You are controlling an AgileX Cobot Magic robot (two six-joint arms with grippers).
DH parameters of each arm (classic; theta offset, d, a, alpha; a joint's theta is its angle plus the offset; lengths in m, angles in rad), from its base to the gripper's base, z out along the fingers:
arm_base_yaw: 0 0.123 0 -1.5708
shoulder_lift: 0.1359 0 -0.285 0
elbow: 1.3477 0 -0.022 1.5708
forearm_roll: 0 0.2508 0 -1.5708
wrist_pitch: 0 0 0.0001 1.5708
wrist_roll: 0 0.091 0 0
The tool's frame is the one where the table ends.
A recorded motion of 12 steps. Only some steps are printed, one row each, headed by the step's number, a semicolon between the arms.
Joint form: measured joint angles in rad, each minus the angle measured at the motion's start. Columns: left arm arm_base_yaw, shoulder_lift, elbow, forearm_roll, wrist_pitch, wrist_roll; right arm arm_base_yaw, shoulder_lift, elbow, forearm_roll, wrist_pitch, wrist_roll.
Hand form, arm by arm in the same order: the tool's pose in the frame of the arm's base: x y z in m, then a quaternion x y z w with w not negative. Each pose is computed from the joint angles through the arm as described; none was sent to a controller.
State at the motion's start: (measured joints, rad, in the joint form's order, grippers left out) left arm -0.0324 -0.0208 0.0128 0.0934 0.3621 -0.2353; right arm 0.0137 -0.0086 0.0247 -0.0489 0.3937 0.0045
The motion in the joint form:
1: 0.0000 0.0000 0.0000 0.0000 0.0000 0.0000; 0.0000 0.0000 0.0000 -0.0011 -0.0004 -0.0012
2: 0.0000 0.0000 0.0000 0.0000 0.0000 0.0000; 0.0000 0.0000 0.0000 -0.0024 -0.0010 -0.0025
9: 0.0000 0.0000 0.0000 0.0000 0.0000 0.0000; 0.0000 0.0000 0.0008 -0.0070 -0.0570 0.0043
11: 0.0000 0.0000 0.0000 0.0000 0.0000 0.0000; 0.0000 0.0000 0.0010 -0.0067 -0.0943 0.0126
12: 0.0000 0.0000 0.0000 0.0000 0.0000 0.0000; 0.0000 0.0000 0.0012 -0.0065 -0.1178 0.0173
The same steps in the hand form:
1: 0.0523 0.0013 0.1775 -0.05588 0.79245 -0.04161 0.60594; 0.0522 -0.0010 0.1701 -0.01735 0.81104 -0.01630 0.58450
2: 0.0523 0.0013 0.1775 -0.05588 0.79245 -0.04161 0.60594; 0.0522 -0.0011 0.1701 -0.01823 0.81084 -0.01723 0.58473
9: 0.0523 0.0013 0.1775 -0.05588 0.79245 -0.04161 0.60594; 0.0537 -0.0010 0.1747 -0.01731 0.79440 -0.01652 0.60692
11: 0.0523 0.0013 0.1775 -0.05588 0.79245 -0.04161 0.60594; 0.0546 -0.0008 0.1780 -0.01438 0.78308 -0.01336 0.62161
12: 0.0523 0.0013 0.1775 -0.05588 0.79245 -0.04161 0.60594; 0.0550 -0.0006 0.1800 -0.01278 0.77582 -0.01147 0.63072

